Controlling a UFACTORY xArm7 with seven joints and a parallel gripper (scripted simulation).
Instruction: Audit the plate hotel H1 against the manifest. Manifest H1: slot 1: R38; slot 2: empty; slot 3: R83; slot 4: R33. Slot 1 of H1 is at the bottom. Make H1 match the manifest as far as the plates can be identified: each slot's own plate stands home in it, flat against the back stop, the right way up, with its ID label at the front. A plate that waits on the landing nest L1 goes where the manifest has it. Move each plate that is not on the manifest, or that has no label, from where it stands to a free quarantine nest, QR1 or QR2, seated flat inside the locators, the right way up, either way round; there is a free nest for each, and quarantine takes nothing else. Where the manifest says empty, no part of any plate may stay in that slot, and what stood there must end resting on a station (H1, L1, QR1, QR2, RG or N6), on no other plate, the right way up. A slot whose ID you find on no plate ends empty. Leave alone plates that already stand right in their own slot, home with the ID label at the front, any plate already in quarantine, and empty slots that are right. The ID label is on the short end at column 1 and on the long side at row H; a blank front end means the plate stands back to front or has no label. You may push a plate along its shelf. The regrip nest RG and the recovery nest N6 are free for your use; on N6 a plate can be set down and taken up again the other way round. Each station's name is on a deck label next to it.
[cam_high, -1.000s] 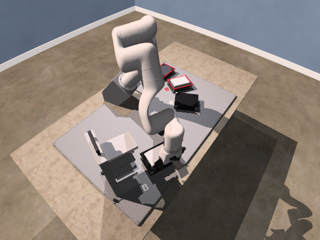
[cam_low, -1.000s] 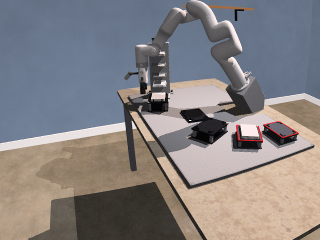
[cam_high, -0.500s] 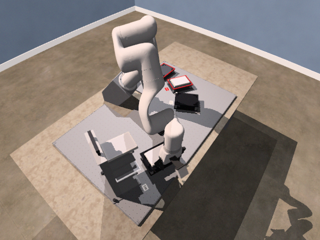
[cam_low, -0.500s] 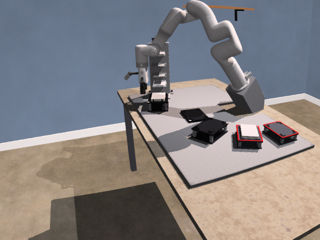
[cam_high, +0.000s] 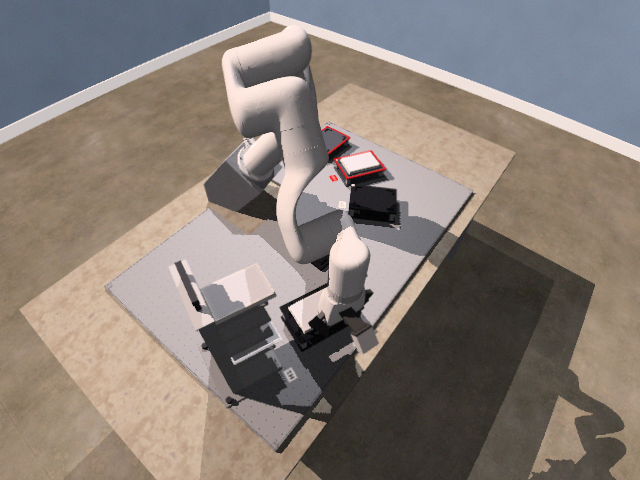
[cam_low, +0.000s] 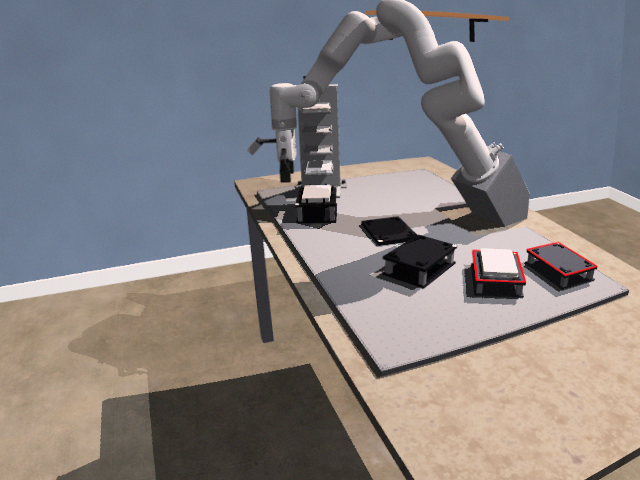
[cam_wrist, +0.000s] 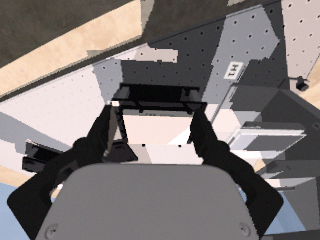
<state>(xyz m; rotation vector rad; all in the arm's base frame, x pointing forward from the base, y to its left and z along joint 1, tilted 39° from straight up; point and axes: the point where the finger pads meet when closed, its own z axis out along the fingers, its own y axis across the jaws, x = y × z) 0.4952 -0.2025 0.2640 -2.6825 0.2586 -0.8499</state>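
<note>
My hand is 80 mm past the RG deck label, 100 mm to the right of it and 130 mm above it. The rest, counted from my hand: plate hotel H1 (110 mm behind, 270 mm to the right, 50 mm above); pale plate (110 mm behind, 190 mm to the right, 30 mm below); H1 deck label (150 mm to the right, 130 mm below).
</note>
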